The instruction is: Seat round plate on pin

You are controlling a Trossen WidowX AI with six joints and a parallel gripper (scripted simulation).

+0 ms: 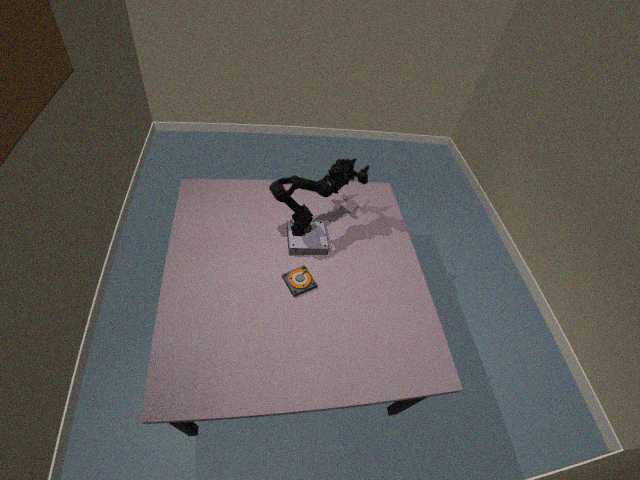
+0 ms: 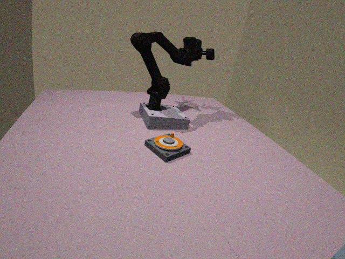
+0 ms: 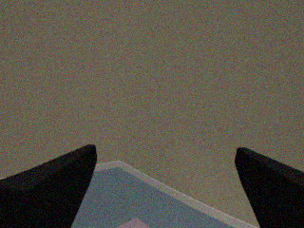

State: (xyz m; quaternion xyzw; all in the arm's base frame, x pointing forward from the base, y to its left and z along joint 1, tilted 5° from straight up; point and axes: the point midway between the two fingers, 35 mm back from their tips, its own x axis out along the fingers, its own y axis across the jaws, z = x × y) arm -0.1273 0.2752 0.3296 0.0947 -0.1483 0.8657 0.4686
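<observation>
The dark grey square base is 430 mm ahead of my gripper tip, 360 mm to the right of it and 340 mm below it.
</observation>
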